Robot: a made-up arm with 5 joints. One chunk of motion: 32 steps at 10 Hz.
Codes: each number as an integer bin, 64 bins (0 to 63) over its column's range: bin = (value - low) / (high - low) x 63, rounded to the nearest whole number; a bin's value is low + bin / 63 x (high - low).
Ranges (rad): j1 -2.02..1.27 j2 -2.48..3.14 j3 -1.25..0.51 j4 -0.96..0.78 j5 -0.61..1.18
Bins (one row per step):
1: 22 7 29 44 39
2: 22 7 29 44 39
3: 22 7 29 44 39
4: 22 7 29 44 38
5: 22 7 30 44 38
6: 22 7 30 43 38
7: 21 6 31 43 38
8: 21 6 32 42 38
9: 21 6 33 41 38
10: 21 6 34 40 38
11: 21 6 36 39 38
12: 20 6 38 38 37
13: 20 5 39 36 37
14: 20 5 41 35 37
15: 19 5 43 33 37
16: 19 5 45 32 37
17: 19 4 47 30 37
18: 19 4 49 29 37
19: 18 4 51 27 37
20: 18 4 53 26 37
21: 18 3 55 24 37
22: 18 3 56 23 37
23: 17 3 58 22 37
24: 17 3 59 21 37
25: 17 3 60 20 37
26: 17 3 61 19 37
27: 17 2 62 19 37
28: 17 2 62 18 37
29: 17 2 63 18 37
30: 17 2 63 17 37
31: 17 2 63 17 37
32: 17 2 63 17 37
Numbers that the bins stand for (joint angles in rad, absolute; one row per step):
1: -0.8711 -1.8556 -0.4398 0.2552 0.4981
2: -0.8711 -1.8556 -0.4398 0.2552 0.4981
3: -0.8711 -1.8556 -0.4398 0.2552 0.4981
4: -0.8711 -1.8556 -0.4398 0.2552 0.4697
5: -0.8711 -1.8556 -0.4119 0.2552 0.4697
6: -0.8711 -1.8556 -0.4119 0.2276 0.4697
7: -0.9233 -1.9448 -0.3840 0.2276 0.4697
8: -0.9233 -1.9448 -0.3560 0.2000 0.4697
9: -0.9233 -1.9448 -0.3281 0.1724 0.4697
10: -0.9233 -1.9448 -0.3002 0.1448 0.4697
11: -0.9233 -1.9448 -0.2443 0.1171 0.4697
12: -0.9756 -1.9448 -0.1884 0.0895 0.4413
13: -0.9756 -2.0340 -0.1605 0.0343 0.4413
14: -0.9756 -2.0340 -0.1046 0.0067 0.4413
15: -1.0278 -2.0340 -0.0487 -0.0486 0.4413
16: -1.0278 -2.0340 0.0071 -0.0762 0.4413
17: -1.0278 -2.1232 0.0630 -0.1314 0.4413
18: -1.0278 -2.1232 0.1189 -0.1590 0.4413
19: -1.0800 -2.1232 0.1748 -0.2143 0.4413
20: -1.0800 -2.1232 0.2306 -0.2419 0.4413
21: -1.0800 -2.2124 0.2865 -0.2971 0.4413
22: -1.0800 -2.2124 0.3144 -0.3248 0.4413
23: -1.1322 -2.2124 0.3703 -0.3524 0.4413
24: -1.1322 -2.2124 0.3983 -0.3800 0.4413
25: -1.1322 -2.2124 0.4262 -0.4076 0.4413
26: -1.1322 -2.2124 0.4541 -0.4352 0.4413
27: -1.1322 -2.3016 0.4821 -0.4352 0.4413
28: -1.1322 -2.3016 0.4821 -0.4629 0.4413
29: -1.1322 -2.3016 0.5100 -0.4629 0.4413
30: -1.1322 -2.3016 0.5100 -0.4905 0.4413
31: -1.1322 -2.3016 0.5100 -0.4905 0.4413
32: -1.1322 -2.3016 0.5100 -0.4905 0.4413

